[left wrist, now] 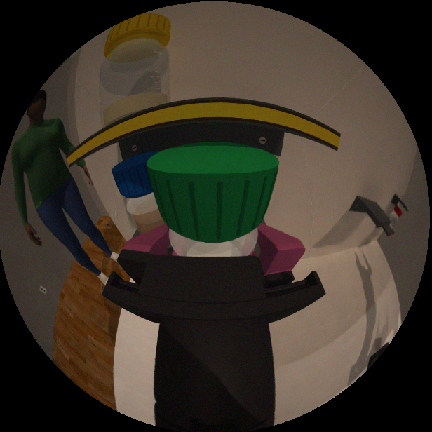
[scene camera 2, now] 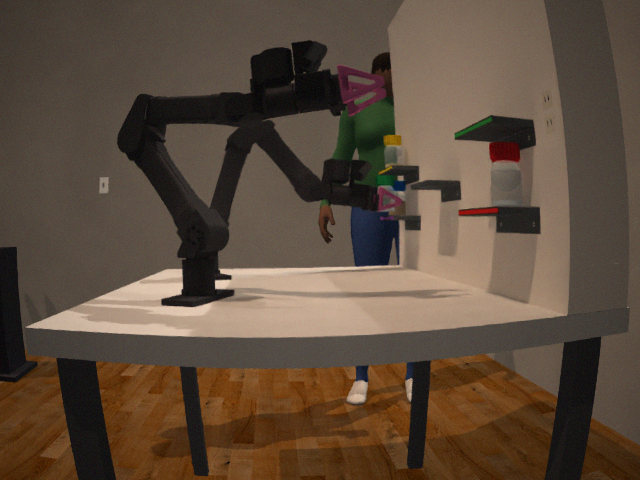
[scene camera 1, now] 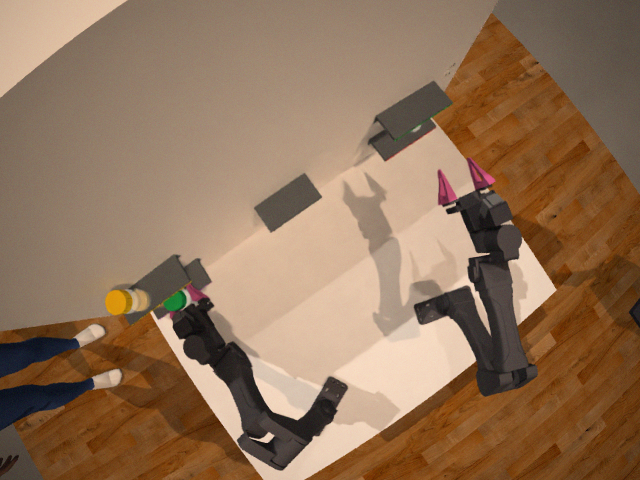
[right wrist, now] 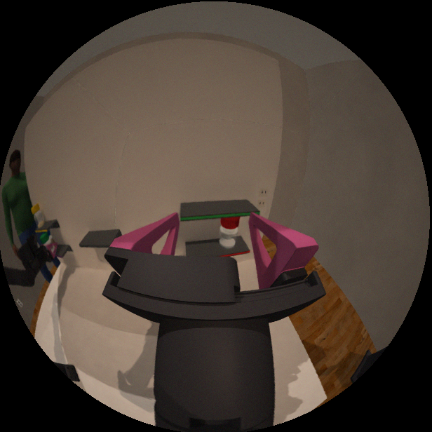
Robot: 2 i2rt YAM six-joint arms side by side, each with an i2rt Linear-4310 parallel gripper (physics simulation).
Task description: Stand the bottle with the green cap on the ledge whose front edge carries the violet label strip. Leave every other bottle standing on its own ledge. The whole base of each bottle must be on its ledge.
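Places are measured from the left arm's base along level axes (x right, y ahead, z up), in millimetres.
Pixels of known places: left gripper, fingertip midpoint: [scene camera 2: 399, 202]; right gripper, fingertip midpoint: [scene camera 2: 385, 87] [scene camera 1: 453, 163]; left arm's base, link origin: [scene camera 1: 323, 406]; right arm's base, link origin: [scene camera 2: 199, 299] [scene camera 1: 444, 305].
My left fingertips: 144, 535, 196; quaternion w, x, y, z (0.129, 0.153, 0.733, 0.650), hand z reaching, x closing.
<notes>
Ahead of a thing's pixels: the offset from my left fingertips to its top centre, as dx, dy, dz. "spot": to the spot under its first point.
The green-capped bottle @[-16, -39, +78] [scene camera 1: 175, 300] [left wrist: 213, 190] is upright between the fingers of my left gripper [scene camera 1: 184, 302] [left wrist: 213, 217], which is shut on it. It is at the front of the violet-strip ledge @[-19, +14, -39] [scene camera 1: 198, 273], the lower left one, under the yellow-strip ledge; whether its base touches the ledge is hidden. The blue-capped bottle [left wrist: 135, 175] [scene camera 2: 399, 184] stands on the lower ledge, left of the green cap in the left wrist view. The yellow-capped bottle @[-53, +24, +207] [scene camera 1: 119, 301] [left wrist: 136, 75] stands on the yellow-strip ledge [left wrist: 215, 110]. My right gripper [scene camera 1: 458, 177] [right wrist: 213, 217] is open and empty, far to the right.
A plain ledge @[+341, -160, +32] [scene camera 1: 287, 202] is mid-wall. At the right, the green-strip ledge @[+702, -333, +101] [scene camera 1: 413, 108] [scene camera 2: 496, 129] hangs above the red-strip ledge @[spot: +719, -297, -54] [scene camera 2: 516, 217], which bears the red-capped bottle @[+737, -342, +66] [scene camera 2: 505, 180]. The yellow-strip ledge overhangs the space behind the green cap. A person stands beyond the table's left end.
</notes>
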